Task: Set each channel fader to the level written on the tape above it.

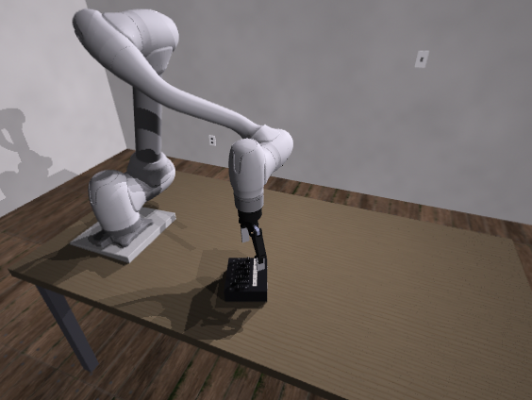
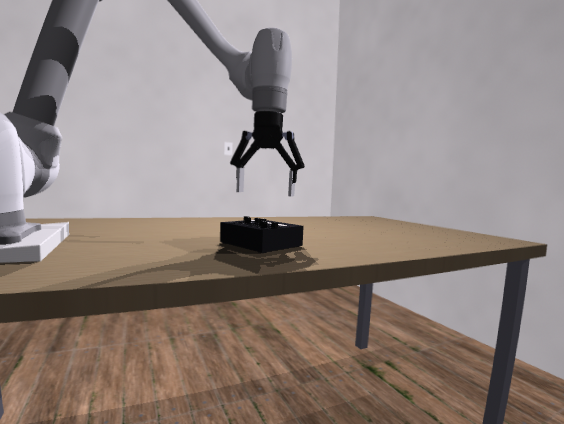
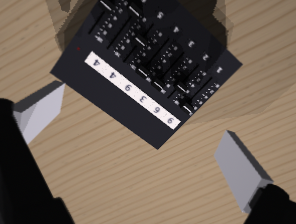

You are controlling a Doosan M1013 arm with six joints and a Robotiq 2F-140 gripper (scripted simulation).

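Right now the channel 3 fader cap is 20 mm behind my hand and 80 mm below it. Round my hand: channel 5 fader cap (20 mm behind, 50 mm to the right, 80 mm below); then channel 1 fader cap (40 mm behind, 40 mm to the left, 80 mm below); then channel 4 fader cap (10 mm behind, 20 mm to the right, 80 mm below).
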